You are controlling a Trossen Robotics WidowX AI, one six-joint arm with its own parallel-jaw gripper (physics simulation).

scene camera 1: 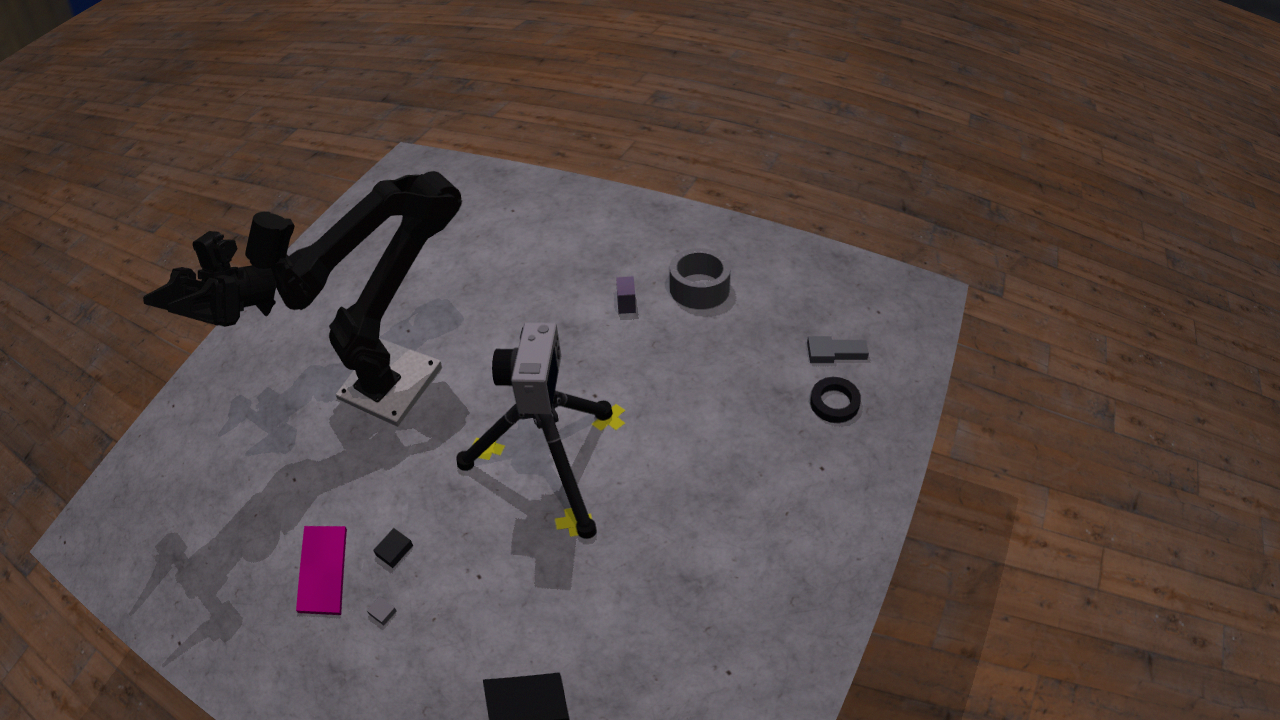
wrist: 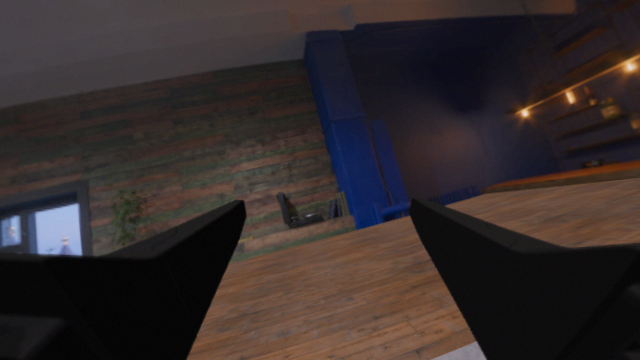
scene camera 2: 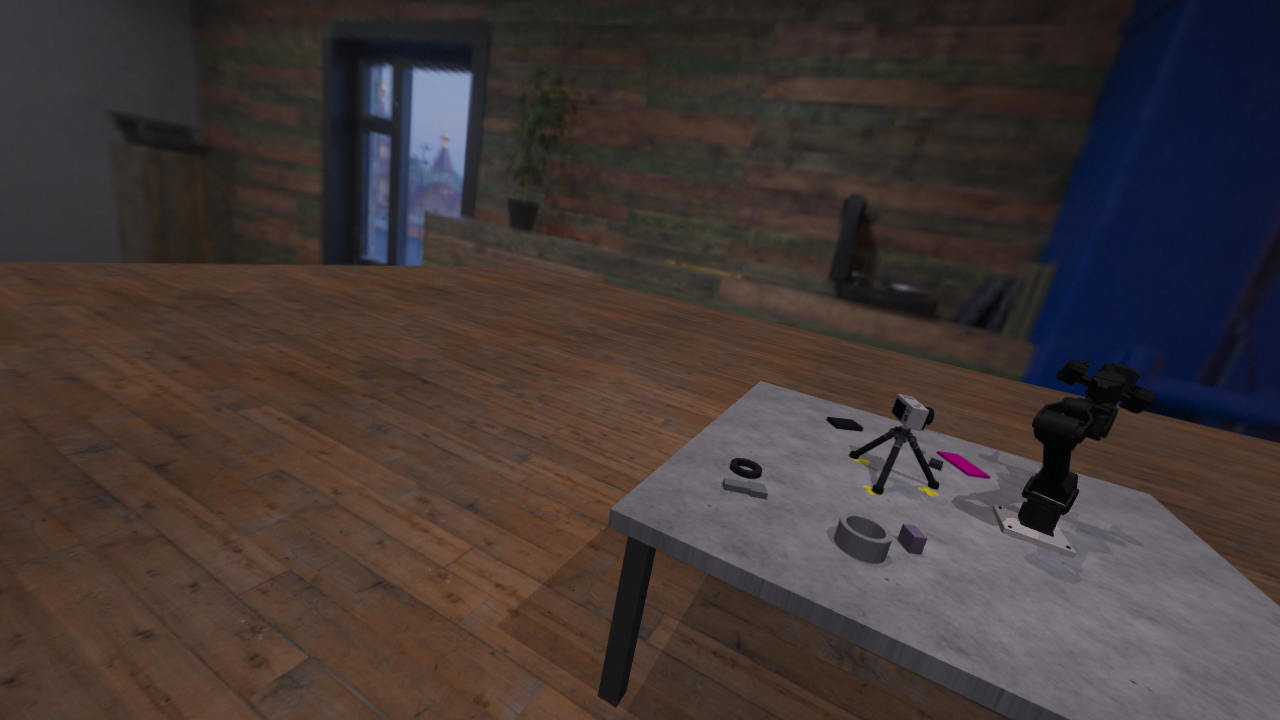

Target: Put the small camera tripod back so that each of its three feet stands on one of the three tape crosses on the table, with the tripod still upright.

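Places are measured from the arm's base along level axes (x ahead, y left, z up), in millimetres.
Pixels of known places: gripper, between the fingertips: (scene camera 1: 155,304) (wrist: 328,206); arm's base, origin of its link: (scene camera 1: 377,382) (scene camera 2: 1035,525).
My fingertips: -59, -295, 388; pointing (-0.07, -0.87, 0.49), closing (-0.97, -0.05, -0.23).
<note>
Ahead of a thing's pixels: the offset from my fingertips to its top centre, as dx, dy, dz. "spot": to the spot under its first point.
The camera tripod {+362, +308, -166} (scene camera 1: 537,367) (scene camera 2: 913,413) stands upright on its three black legs. Three yellow tape crosses lie under it. In scene camera 1, the left foot {spot: +290, +253, -383} (scene camera 1: 464,460) is off to the left of the left cross {+292, +303, -400} (scene camera 1: 491,448). The front foot {spot: +501, +254, -385} (scene camera 1: 586,528) is at the right edge of the front cross {+474, +262, -400} (scene camera 1: 565,522). The right rear foot {spot: +410, +437, -381} (scene camera 1: 604,410) is at the upper left edge of its cross {+411, +443, -400} (scene camera 1: 614,419). My gripper (scene camera 1: 161,295) (scene camera 2: 1108,383) (wrist: 328,206) is open and empty, raised high at the left, pointing away from the tripod.
A magenta plate {+220, -28, -393} (scene camera 1: 321,569), dark block {+291, +72, -386} (scene camera 1: 392,548), small grey block {+342, -22, -389} (scene camera 1: 381,611) and black plate {+584, -15, -386} (scene camera 1: 526,698) lie in front of the tripod. Behind it are a purple block {+303, +661, -361} (scene camera 1: 625,294) and grey ring {+388, +754, -353} (scene camera 1: 699,293). A stepped grey piece {+653, +740, -386} (scene camera 1: 836,350) and black ring {+692, +639, -386} (scene camera 1: 835,417) lie right.
</note>
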